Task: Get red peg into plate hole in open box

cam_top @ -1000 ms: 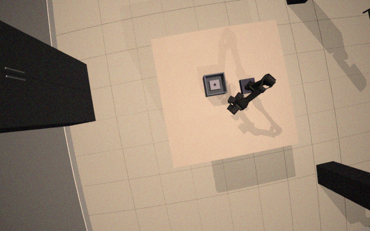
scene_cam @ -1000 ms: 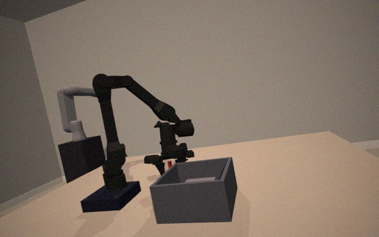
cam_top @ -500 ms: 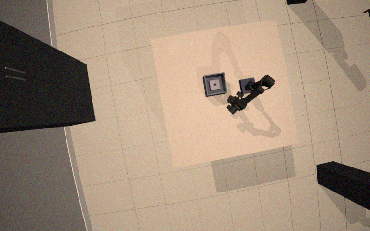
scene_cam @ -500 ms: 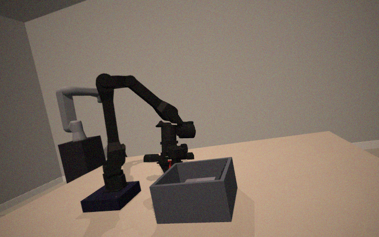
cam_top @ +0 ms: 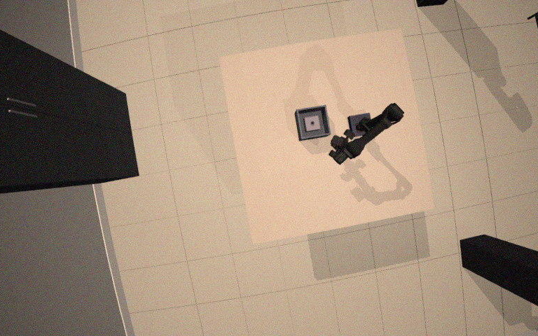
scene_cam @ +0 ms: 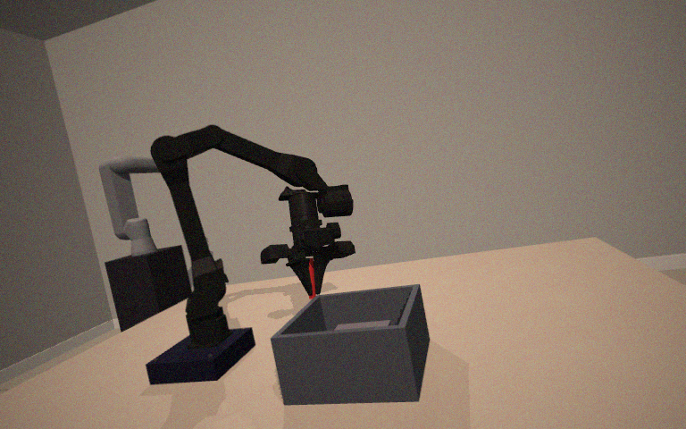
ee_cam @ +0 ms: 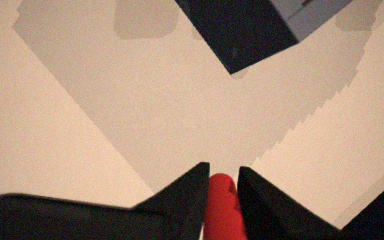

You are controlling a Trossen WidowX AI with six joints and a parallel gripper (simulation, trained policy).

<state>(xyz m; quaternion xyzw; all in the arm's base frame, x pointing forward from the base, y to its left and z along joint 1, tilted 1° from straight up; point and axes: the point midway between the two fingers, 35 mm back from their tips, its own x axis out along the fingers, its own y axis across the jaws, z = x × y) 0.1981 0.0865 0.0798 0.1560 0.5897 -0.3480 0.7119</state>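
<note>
The pale plate is 120 mm ahead of my gripper tip, 150 mm to the right of it and 40 mm below it. The rest, counted from my gripper tip: grey box 120 mm ahead, 150 mm to the right, 60 mm below; then red peg 10 mm behind, 10 mm to the left, 30 mm above.
</note>
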